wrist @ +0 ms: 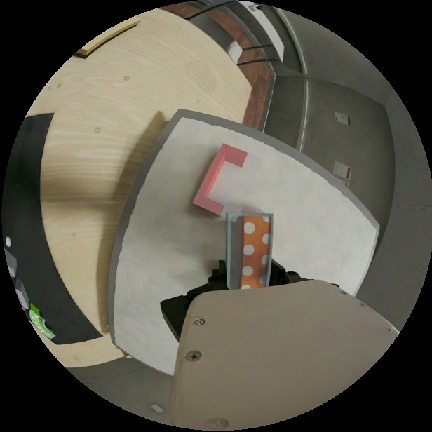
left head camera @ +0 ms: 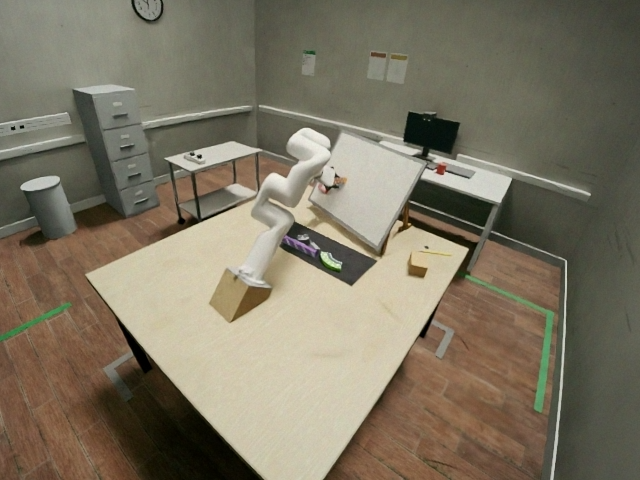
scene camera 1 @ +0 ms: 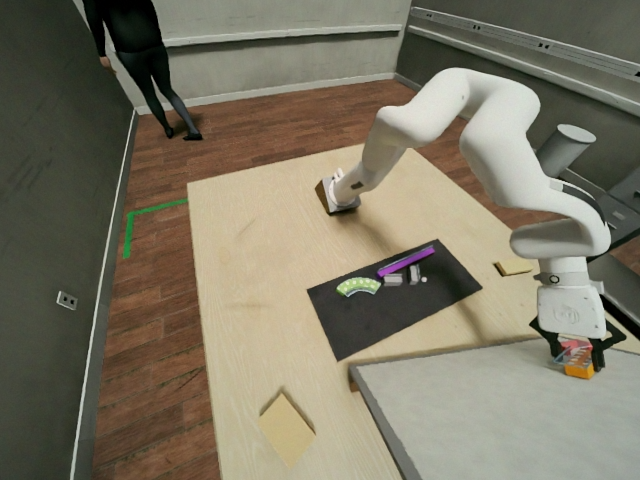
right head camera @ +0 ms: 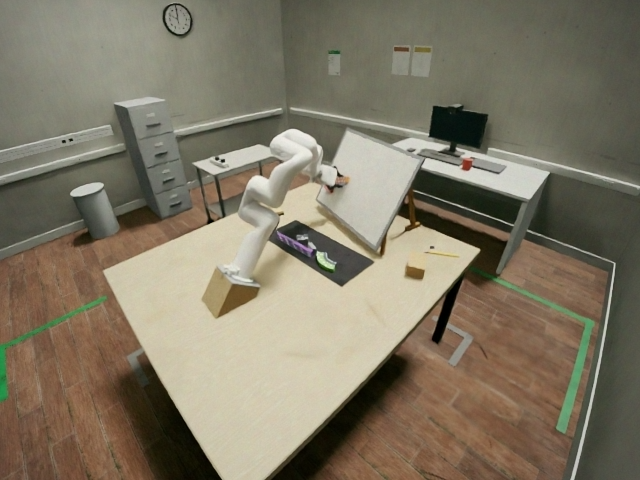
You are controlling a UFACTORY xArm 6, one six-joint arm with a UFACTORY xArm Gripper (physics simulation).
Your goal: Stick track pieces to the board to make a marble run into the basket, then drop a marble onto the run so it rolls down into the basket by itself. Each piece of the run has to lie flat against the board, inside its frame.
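Frame: origin at the arm's base, x left, y back, z up, level; centimetres.
Seen in the pictures: gripper, fingertip midpoint: (left head camera: 338, 182) (scene camera 1: 577, 365) (right head camera: 341, 182); arm's base at its link origin: (left head camera: 250, 277) (scene camera 1: 342, 191) (right head camera: 238, 275).
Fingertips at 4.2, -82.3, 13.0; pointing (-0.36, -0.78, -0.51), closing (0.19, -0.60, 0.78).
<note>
Pixels of each thing's top centre, then the offset from my fingertips to it, as dx, dy, dz. "pt": a spot on its surface instead. Level surfaces: height alone.
- orange track piece with white dots, surface spot: (scene camera 1: 580, 368) pt -4.2, +1.3, +4.1
- tilted white board at a spot on its surface: (scene camera 1: 491, 413) pt -27.1, +7.3, +6.4
- green curved track piece at a spot on its surface: (scene camera 1: 357, 285) (right head camera: 325, 260) (left head camera: 330, 260) pt -21.9, +45.1, -19.5
- purple straight piece at a spot on its surface: (scene camera 1: 405, 261) (right head camera: 294, 242) pt -1.1, +43.7, -18.4
- white marble at its top centre: (scene camera 1: 424, 278) +1.1, +35.3, -20.0
- black mat at its surface level: dz -21.6
- wooden table at its surface level: dz -21.9
- yellow pencil at its top centre: (right head camera: 441, 253) (left head camera: 436, 252) -64.9, +3.1, -21.2
- flat yellowish block at its top centre: (scene camera 1: 516, 264) +35.9, +21.3, -18.9
My gripper (wrist: 244, 270) (scene camera 1: 577, 356) is shut on an orange track piece with white dots (wrist: 256, 250) (scene camera 1: 580, 368), held close to the tilted white board (wrist: 165, 250) (scene camera 1: 491, 413) (left head camera: 372, 180) (right head camera: 369, 180); whether it touches the board I cannot tell. The pink basket (wrist: 212, 182) is on the board, just beyond the piece's far end in the wrist view. A green curved track piece (scene camera 1: 357, 285) (left head camera: 330, 261) (right head camera: 325, 261), a purple straight piece (scene camera 1: 405, 261) (left head camera: 300, 245) (right head camera: 295, 243), two small grey pieces and a white marble (scene camera 1: 423, 279) (wrist: 8, 241) lie on the black mat (scene camera 1: 382, 322).
The wooden table (scene camera 1: 248, 258) carries the mat. A yellowish block (scene camera 1: 286, 428) (left head camera: 417, 264) (right head camera: 415, 266) and a yellow pencil (left head camera: 436, 253) (right head camera: 443, 253) are near the board's side. Another flat yellowish block (scene camera 1: 513, 267) (wrist: 110, 37) lies at the other side. A person (scene camera 1: 136, 36) stands beyond the table.
</note>
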